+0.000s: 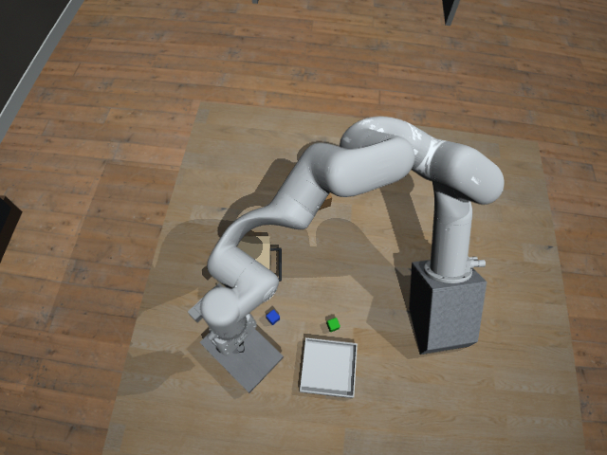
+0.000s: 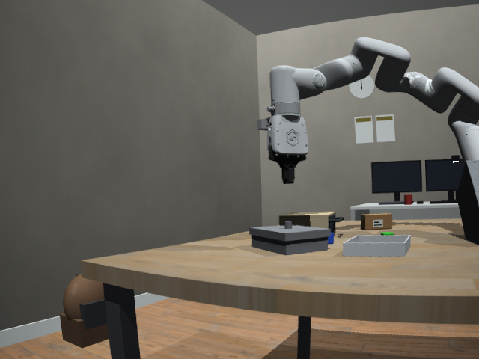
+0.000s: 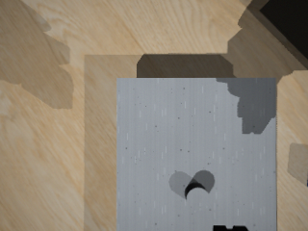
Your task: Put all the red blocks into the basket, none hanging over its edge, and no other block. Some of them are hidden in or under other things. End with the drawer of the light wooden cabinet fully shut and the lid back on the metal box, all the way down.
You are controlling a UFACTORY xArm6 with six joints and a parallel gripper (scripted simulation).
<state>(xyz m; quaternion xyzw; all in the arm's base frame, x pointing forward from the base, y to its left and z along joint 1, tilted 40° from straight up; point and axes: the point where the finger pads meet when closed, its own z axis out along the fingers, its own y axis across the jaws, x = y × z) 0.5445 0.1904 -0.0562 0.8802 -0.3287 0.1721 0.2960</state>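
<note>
The grey lid lies 14 cm below my hand. The rest, counted from my hand: light wooden cabinet (24 cm to the right, 15 cm below); then grey metal box (16 cm below); then drawer (24 cm to the right, 15 cm below, 2 cm behind).
</note>
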